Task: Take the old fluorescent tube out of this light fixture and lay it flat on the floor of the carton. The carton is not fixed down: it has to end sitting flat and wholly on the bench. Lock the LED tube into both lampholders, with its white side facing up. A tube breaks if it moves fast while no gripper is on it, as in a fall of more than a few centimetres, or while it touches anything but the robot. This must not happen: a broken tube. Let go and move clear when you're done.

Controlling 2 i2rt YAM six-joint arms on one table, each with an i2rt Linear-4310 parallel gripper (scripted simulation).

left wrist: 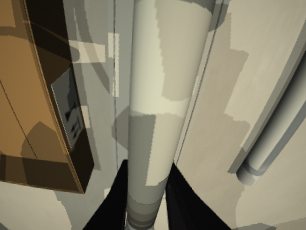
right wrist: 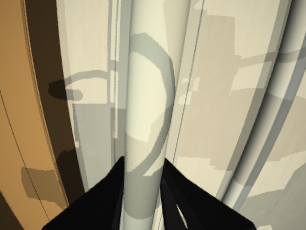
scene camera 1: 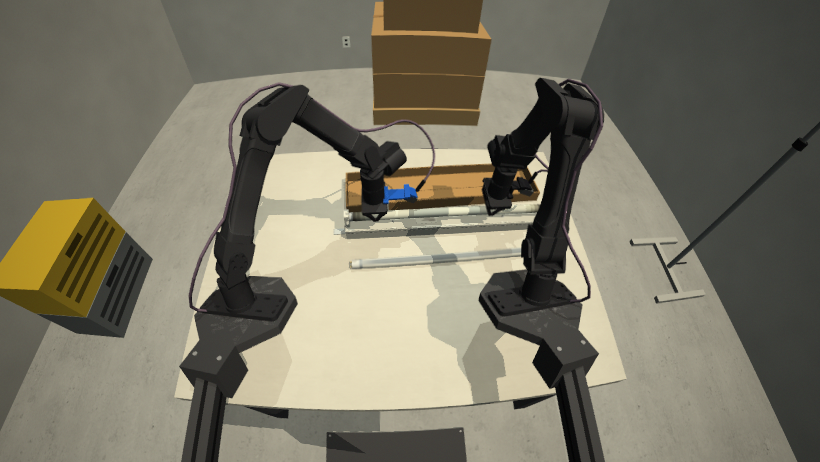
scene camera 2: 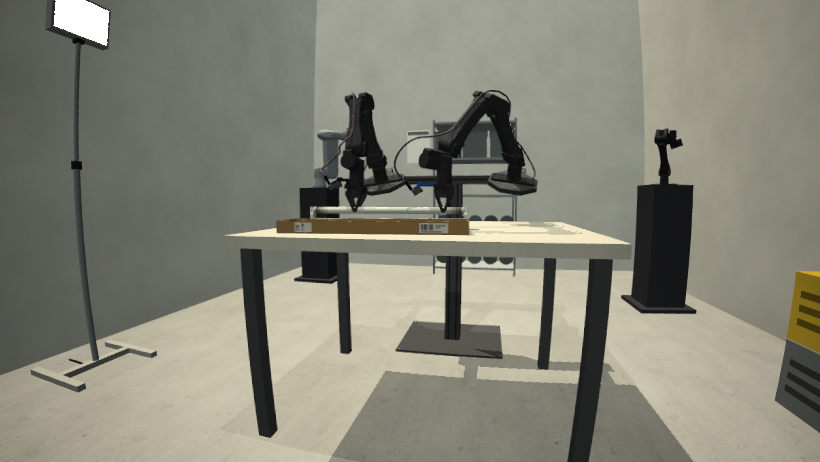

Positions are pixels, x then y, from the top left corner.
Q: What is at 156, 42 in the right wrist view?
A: An old fluorescent tube.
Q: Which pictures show the brown carton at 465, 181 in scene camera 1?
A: The left wrist view, the right wrist view, scene camera 1 and scene camera 2: all of them.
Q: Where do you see a brown carton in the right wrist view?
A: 38, 166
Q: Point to a white light fixture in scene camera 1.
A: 499, 222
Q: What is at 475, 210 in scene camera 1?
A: An old fluorescent tube.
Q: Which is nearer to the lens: the brown carton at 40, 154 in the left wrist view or the old fluorescent tube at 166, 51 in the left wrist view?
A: The old fluorescent tube.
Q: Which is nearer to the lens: the brown carton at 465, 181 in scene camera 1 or the LED tube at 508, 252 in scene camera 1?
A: The LED tube.
